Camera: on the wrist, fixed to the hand. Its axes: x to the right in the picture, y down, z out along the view.
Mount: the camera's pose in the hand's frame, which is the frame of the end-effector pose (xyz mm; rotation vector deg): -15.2 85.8 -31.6 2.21 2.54 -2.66
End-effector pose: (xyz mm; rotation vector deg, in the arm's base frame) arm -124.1 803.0 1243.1 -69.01 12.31 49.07
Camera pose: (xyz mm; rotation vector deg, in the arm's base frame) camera -183.7 776.4 1177.3 -68.11 13.61 44.83
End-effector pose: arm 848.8 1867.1 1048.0 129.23 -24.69 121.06
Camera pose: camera 798.9 1793.8 1021.0 126.68 -19.24 123.89
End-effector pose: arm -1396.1 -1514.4 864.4 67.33 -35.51 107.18
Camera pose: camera -1480.4 -1542.9 838.3 66.46 -30.35 107.24
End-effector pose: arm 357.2 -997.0 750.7 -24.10 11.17 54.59
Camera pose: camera 278.7 -978.5 704.9 -23.46 13.89 51.18
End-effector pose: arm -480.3 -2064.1 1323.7 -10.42 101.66 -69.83
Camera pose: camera -464.9 -1992.4 1267.0 -10.07 102.68 -74.38
